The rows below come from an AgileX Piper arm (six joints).
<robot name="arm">
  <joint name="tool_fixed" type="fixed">
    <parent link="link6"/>
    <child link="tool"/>
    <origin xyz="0 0 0" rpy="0 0 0"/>
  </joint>
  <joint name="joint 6" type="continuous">
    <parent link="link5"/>
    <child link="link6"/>
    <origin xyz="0 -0.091 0" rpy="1.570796 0 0"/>
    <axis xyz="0 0 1"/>
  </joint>
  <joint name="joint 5" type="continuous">
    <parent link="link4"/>
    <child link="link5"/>
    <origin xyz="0 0 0" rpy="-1.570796 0 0"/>
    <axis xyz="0 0 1"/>
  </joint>
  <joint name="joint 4" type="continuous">
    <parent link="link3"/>
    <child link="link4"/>
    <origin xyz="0.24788 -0.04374 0" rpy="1.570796 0 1.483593"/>
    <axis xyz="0 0 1"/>
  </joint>
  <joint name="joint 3" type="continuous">
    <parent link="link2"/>
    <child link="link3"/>
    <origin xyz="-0.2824 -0.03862 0" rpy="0 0 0"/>
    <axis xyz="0 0 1"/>
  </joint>
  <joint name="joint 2" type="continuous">
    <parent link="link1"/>
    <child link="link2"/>
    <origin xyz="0 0 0" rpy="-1.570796 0 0"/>
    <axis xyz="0 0 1"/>
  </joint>
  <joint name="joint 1" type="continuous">
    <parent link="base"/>
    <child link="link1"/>
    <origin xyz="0 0 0.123" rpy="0 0 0"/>
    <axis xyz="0 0 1"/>
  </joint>
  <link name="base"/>
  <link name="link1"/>
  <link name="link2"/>
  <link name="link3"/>
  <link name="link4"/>
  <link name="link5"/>
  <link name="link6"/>
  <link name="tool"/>
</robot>
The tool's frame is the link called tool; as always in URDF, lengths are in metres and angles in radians. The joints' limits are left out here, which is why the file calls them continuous.
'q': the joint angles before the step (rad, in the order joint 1, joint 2, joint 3, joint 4, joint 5, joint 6). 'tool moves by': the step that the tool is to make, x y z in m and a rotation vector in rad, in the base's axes. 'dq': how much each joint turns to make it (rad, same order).
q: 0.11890 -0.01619 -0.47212 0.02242 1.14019 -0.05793
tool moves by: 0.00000 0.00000 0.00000 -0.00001 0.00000 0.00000
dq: -0.00001 0.00000 0.00000 0.00000 0.00000 -0.00001
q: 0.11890 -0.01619 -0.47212 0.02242 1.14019 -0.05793
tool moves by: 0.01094 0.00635 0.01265 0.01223 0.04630 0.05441
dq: -0.00004 0.10148 -0.03967 0.06125 -0.01526 -0.04229
